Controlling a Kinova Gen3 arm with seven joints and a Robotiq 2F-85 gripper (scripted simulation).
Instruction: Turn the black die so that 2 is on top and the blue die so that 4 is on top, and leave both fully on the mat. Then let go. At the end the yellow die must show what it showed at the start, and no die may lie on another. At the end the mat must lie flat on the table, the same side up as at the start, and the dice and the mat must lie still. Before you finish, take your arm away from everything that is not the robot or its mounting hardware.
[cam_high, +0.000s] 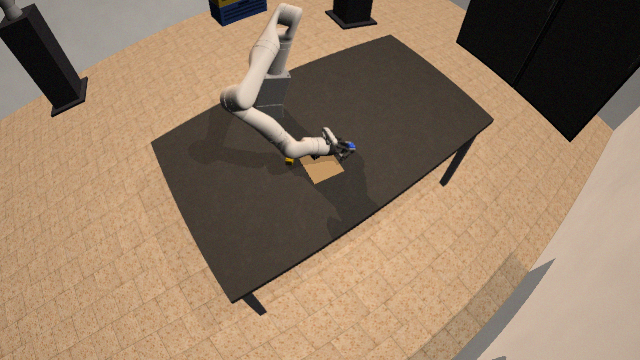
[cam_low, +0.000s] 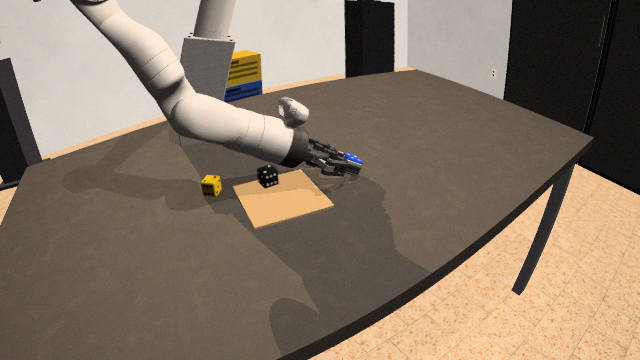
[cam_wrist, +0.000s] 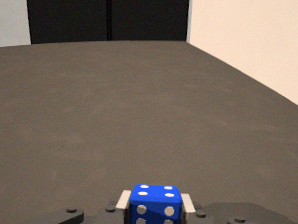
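Right now my hand is 140 mm to the left of the tan mat, 20 mm short of it and 20 mm above it. From my hand the other things lie so: blue die: right at my hand; then yellow die: 260 mm to the right, 50 mm behind, 10 mm below; then black die: 150 mm to the right, 30 mm behind, 10 mm below.
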